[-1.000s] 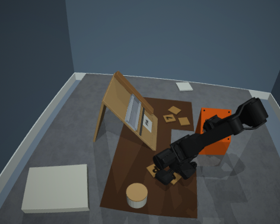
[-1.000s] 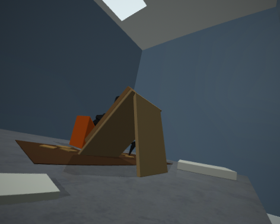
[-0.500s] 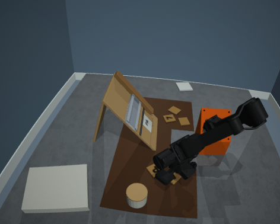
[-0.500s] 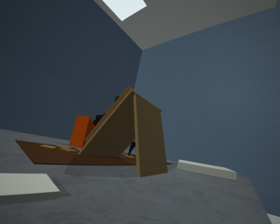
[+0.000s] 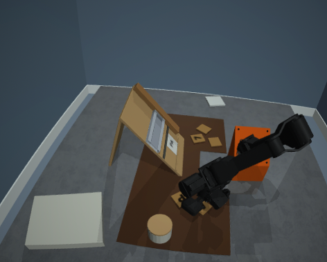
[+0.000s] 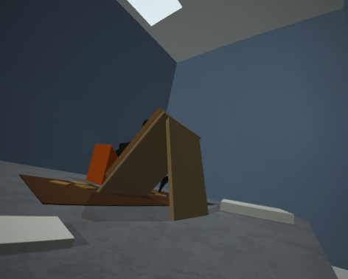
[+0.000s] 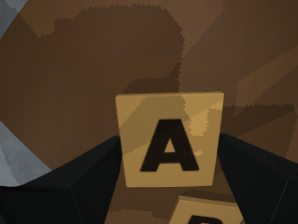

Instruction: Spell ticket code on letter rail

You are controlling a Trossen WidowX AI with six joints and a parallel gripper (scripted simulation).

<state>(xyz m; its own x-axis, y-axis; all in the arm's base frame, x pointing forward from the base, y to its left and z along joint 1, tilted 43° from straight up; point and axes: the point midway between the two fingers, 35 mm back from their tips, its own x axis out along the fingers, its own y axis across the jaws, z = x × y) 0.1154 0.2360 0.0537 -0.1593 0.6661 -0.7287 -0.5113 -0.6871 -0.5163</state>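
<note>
Right now the tile marked p is 8 cm ahead of my gripper tip and 2 cm to the right of it. Round my gripper tip: brown mat 7 cm ahead, 19 cm to the right; white slab 46 cm ahead, 21 cm to the left, 1 cm above; white ticket 17 cm ahead, 25 cm to the right, 6 cm above.
</note>
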